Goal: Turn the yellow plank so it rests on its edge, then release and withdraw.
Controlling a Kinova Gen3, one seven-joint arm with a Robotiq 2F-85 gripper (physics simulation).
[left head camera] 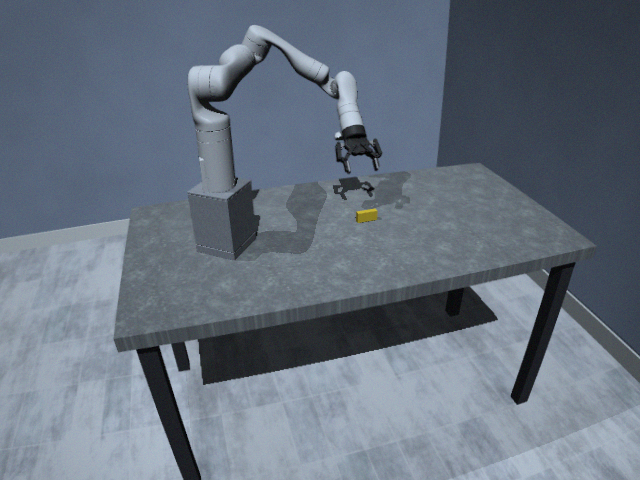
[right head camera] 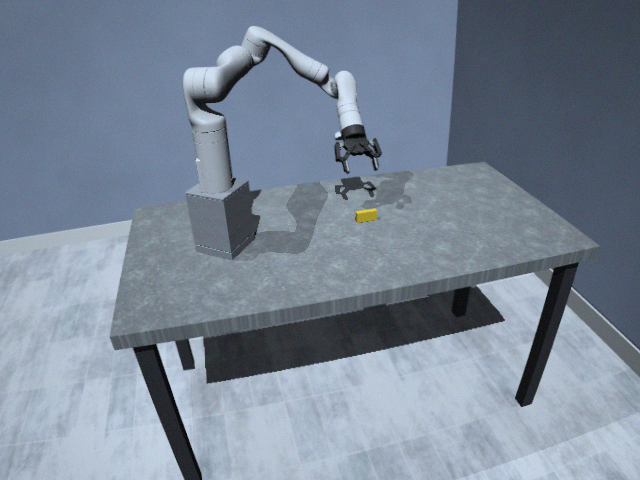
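Note:
The yellow plank (left head camera: 366,215) (right head camera: 366,215) stands upright on its long narrow edge on the table (left head camera: 320,279) (right head camera: 320,279), right of the arm's base. Its broad face is turned toward the cameras, with a thin strip of its top edge showing. My gripper (left head camera: 361,171) (right head camera: 361,170) is open and empty. It hangs in the air above and behind the plank, pointing down, well apart from it. The side of the plank facing away from the cameras is hidden.
The arm's grey base block (left head camera: 212,223) (right head camera: 210,223) stands on the left part of the table. Shadows of the arm and gripper fall on the table around and behind the plank. A blue-grey wall (left head camera: 113,103) (right head camera: 113,103) rises behind the table, and a darker wall is at the right.

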